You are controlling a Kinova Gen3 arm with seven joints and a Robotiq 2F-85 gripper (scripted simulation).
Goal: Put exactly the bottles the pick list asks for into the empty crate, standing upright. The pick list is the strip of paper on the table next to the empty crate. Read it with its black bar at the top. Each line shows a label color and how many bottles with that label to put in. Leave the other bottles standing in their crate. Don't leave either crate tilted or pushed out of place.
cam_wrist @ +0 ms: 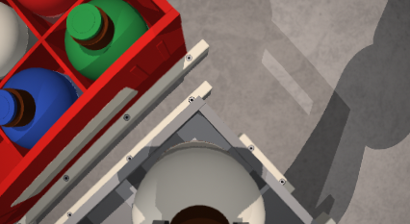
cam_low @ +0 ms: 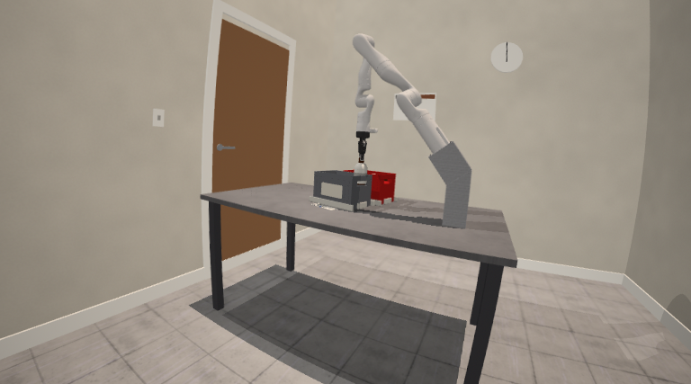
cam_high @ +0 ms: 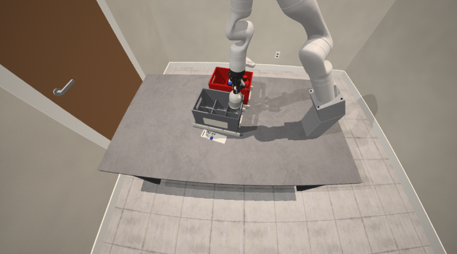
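My hand is 19 cm above the grey crate, 10 cm short of it and 2 cm to the right of it. From my hand the other things lie so: red crate (20 cm to the right, 19 cm below, 3 cm ahead); then blue-label bottle (18 cm below, 15 cm to the right, 4 cm ahead); then green-label bottle (18 cm below, 14 cm to the right, 5 cm behind).
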